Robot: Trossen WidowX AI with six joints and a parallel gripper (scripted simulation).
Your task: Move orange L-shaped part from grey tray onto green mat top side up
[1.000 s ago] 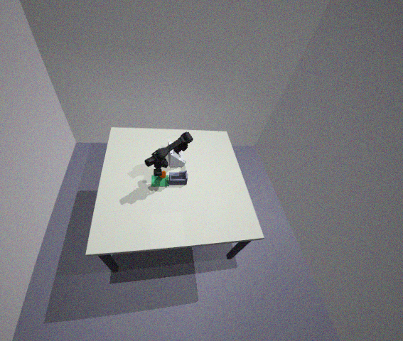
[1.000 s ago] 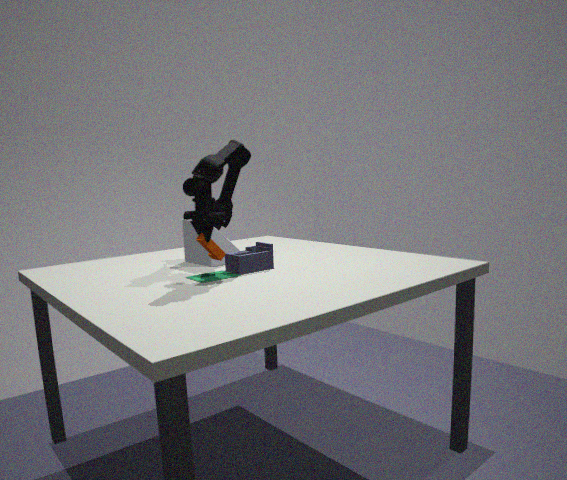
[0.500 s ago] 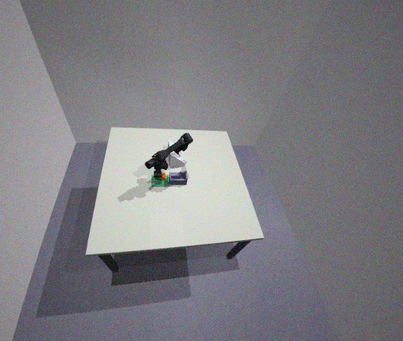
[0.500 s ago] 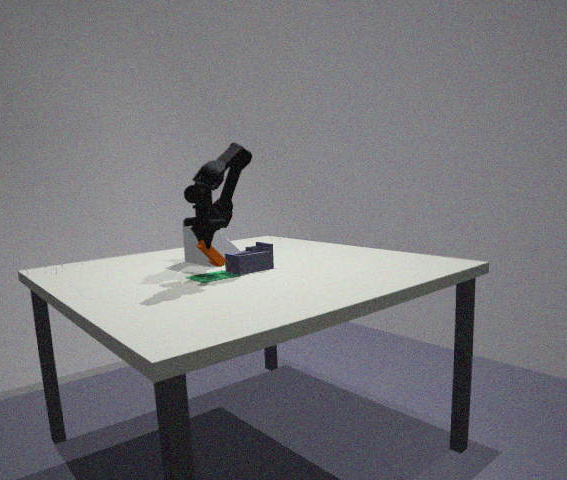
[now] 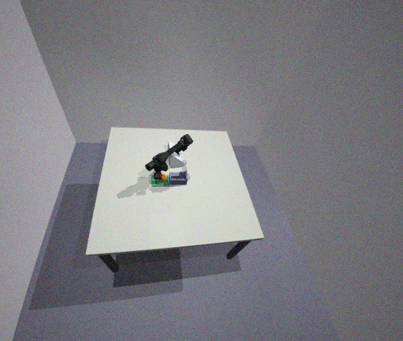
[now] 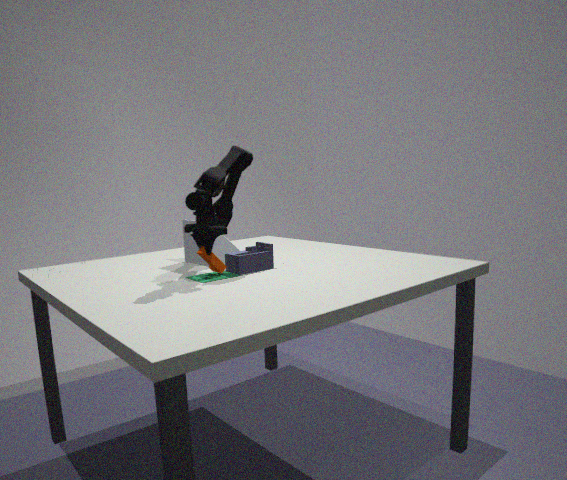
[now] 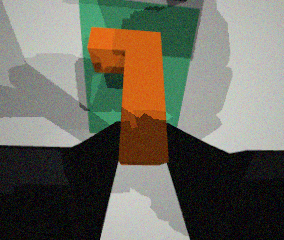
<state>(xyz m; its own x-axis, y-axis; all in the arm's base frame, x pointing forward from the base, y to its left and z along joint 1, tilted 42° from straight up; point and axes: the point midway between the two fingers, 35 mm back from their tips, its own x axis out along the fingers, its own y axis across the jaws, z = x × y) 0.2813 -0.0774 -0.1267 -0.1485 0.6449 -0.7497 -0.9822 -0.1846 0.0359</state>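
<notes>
The green mat is 90 mm below my gripper tip, 20 mm to the left of it and 10 mm behind it. Also, from my gripper tip: orange L-shaped part (30 mm to the left, 30 mm below, 20 mm behind).
</notes>
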